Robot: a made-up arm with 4 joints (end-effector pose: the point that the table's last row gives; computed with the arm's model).
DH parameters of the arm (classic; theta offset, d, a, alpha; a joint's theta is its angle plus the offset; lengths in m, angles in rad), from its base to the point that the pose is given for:
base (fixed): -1.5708 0.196 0 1.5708
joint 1: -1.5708 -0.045 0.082 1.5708
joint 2: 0 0.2 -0.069 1.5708
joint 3: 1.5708 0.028 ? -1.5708
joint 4: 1.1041 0 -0.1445 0
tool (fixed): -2.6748 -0.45 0 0
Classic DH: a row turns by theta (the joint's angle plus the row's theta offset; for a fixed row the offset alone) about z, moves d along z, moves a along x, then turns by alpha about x.
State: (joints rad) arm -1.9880 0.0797 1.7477 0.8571
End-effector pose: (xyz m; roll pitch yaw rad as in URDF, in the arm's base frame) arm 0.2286 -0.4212 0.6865 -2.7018 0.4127 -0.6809
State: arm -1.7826 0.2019 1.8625 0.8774
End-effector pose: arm 0.2687 -0.3299 0.7297 -2.7736 0.3480 -0.6038
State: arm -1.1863 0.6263 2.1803 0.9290
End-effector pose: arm 0.4338 0.0088 0.7164 3.1334 0.3652 -0.3727
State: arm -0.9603 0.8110 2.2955 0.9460
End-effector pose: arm 0.4990 0.1420 0.6325 2.9253 0.4599 -0.3456
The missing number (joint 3, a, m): 0.081
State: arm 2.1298 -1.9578 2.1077 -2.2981
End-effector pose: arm -0.2140 -0.5600 -0.1289 -0.8878 0.1263 -0.5508
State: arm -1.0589 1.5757 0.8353 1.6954
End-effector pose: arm -0.0273 0.4706 0.7108 2.5737 -0.6939 0.2913
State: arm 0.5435 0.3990 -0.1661 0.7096
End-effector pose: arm 0.0470 -0.0587 -0.3648 -0.3708 0.7336 0.4850
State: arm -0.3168 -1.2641 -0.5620 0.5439
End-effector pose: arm 0.4410 0.0447 0.1823 -0.7411 -0.9835 0.3461
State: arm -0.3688 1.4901 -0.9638 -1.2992
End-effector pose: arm -0.0923 -0.1570 0.0355 -1.1941 0.3986 -0.4966
